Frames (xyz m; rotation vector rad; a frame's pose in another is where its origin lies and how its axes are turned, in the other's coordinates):
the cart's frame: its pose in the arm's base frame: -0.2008 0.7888 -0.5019 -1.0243 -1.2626 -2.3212
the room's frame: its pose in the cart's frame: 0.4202 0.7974 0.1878 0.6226 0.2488 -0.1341
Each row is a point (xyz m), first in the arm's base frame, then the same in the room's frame.
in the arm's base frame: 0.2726 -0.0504 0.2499
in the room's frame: -0.1717 0.0426 -0.5990
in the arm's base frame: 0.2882 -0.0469 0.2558
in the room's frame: -0.1816 0.0563 -0.5970
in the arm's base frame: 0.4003 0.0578 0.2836
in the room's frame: -0.2714 0.1441 -0.5047
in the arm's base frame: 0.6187 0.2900 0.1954
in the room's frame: -0.5298 0.1981 -0.3054
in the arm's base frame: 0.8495 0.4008 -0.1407
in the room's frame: -0.9212 0.0520 -0.2424
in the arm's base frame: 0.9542 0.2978 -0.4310
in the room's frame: -1.1559 -0.1310 -0.3738
